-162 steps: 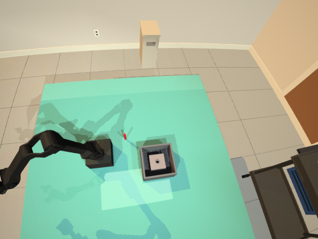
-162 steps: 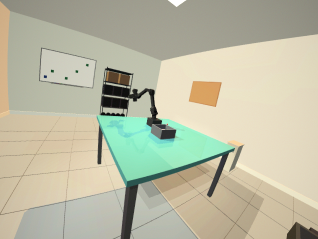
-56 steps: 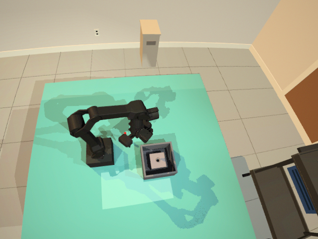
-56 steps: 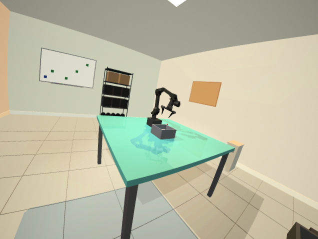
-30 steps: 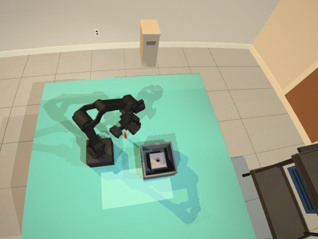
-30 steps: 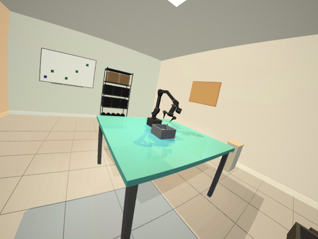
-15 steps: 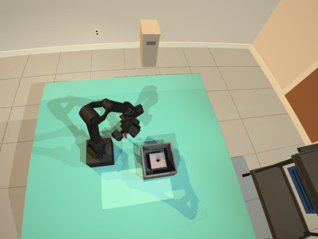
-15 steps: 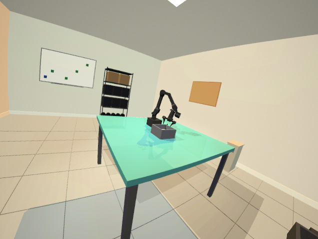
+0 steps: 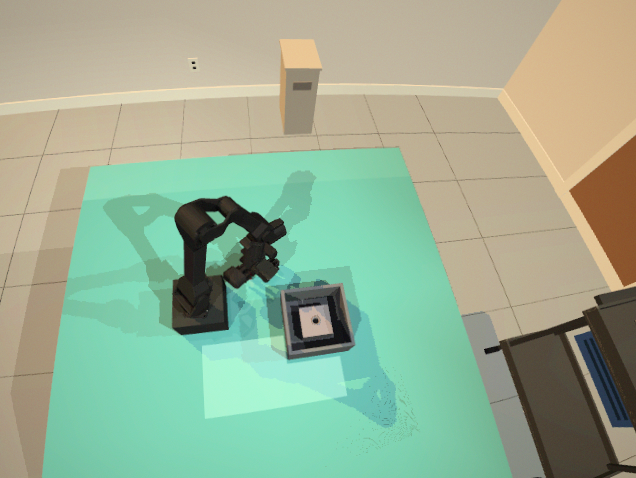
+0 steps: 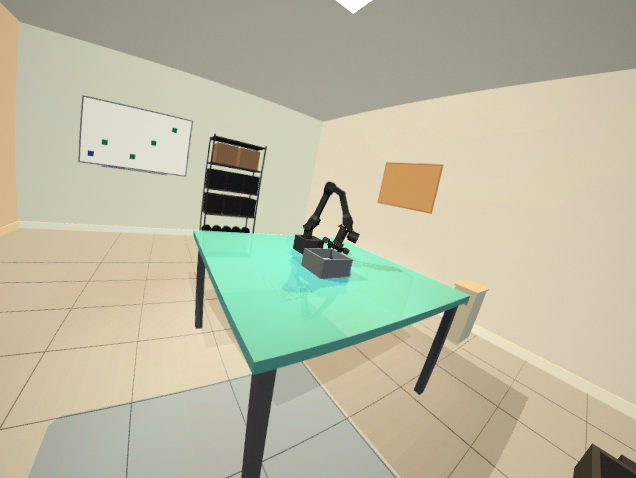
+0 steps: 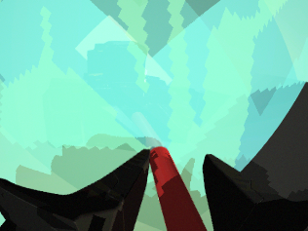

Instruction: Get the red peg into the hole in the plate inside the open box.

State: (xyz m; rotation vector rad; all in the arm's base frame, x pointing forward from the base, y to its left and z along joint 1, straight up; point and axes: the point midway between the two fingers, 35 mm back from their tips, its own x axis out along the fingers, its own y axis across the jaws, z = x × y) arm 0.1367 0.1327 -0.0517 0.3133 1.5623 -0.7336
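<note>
Now: gripper tip 220 mm short of the pale plate, 140 mm to the left of it and 30 mm below it. The rest, counted from my gripper tip: red peg 30 mm above, 10 mm to the left, 10 mm ahead; grey box 220 mm ahead, 140 mm to the right, 10 mm above.
</note>
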